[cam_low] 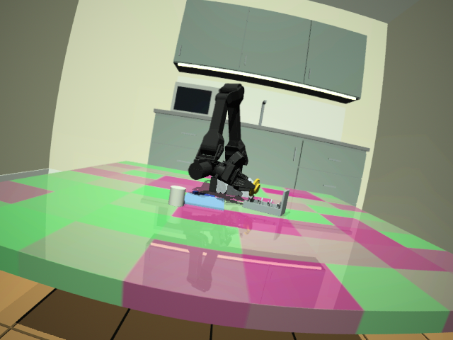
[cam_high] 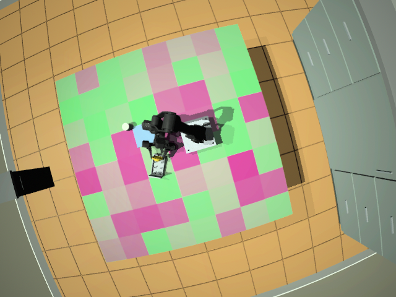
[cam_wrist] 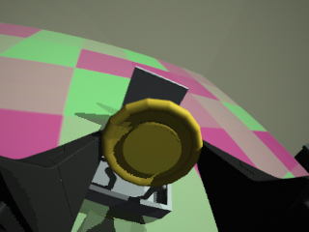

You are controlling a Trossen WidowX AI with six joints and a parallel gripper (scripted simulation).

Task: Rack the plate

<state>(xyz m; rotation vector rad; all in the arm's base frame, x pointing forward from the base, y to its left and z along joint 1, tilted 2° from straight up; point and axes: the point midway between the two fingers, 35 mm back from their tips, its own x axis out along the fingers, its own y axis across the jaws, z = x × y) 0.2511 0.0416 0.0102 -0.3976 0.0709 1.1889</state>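
The grey dish rack is 4 cm below my gripper tip, 3 cm to the left of it and 2 cm ahead of it. The rest, counted from my gripper tip: blue utensil: 18 cm to the right, 7 cm behind, 6 cm below; then yellow plate: 1 cm to the right; then light blue mat: 16 cm to the right, 6 cm below, 4 cm ahead.
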